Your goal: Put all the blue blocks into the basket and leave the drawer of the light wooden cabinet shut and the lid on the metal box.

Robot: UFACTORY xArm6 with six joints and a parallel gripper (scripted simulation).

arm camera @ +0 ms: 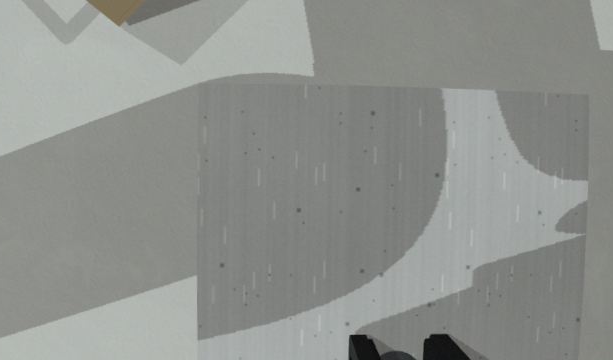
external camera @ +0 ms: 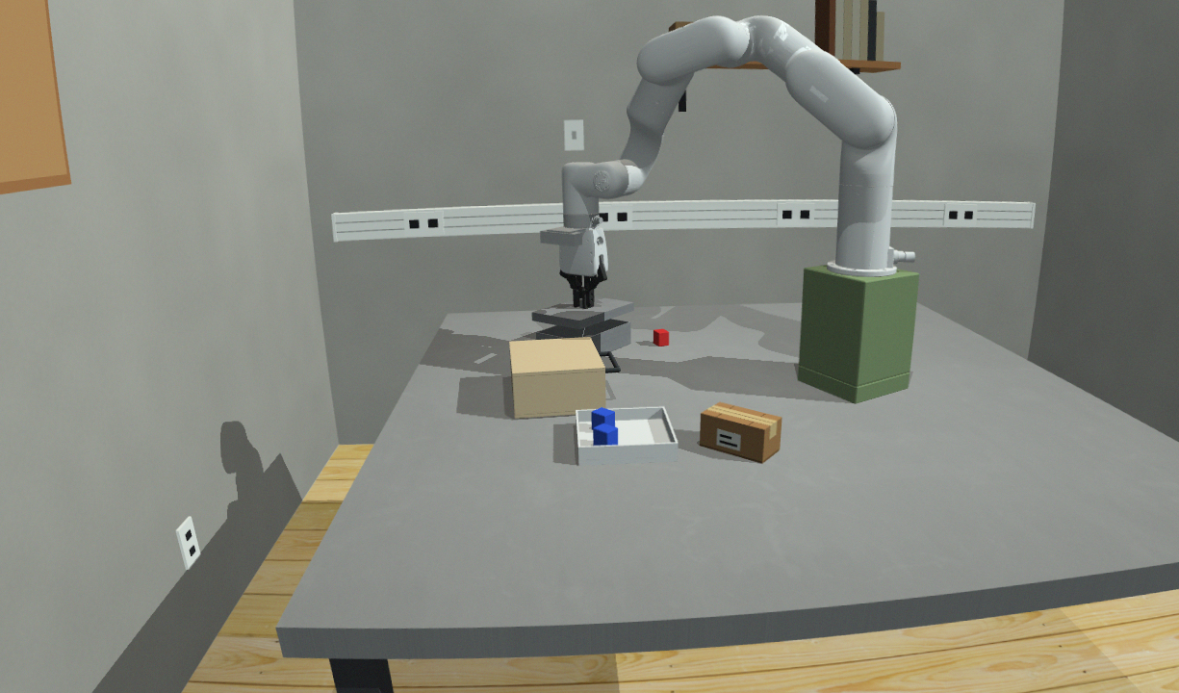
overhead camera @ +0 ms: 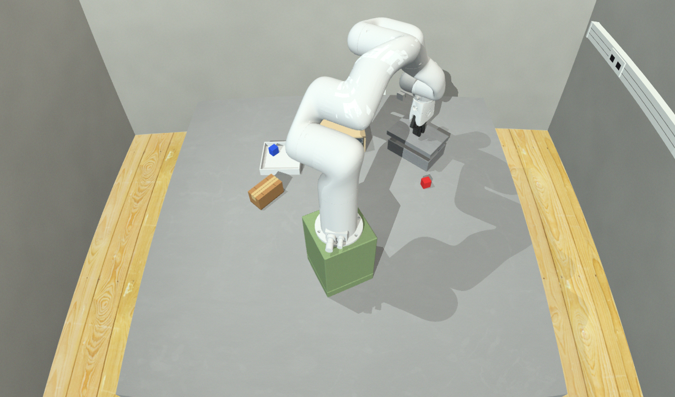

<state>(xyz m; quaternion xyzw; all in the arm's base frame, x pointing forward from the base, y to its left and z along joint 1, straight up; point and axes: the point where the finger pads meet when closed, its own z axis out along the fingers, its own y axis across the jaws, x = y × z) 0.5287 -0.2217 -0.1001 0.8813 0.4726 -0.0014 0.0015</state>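
The dark metal box lies 9 cm below my hand. Round my hand: light wooden cabinet: 30 cm to the left, 8 cm below, 2 cm ahead; then grey metal lid: 3 cm below; then red block: 17 cm behind, 10 cm below, 4 cm to the right.
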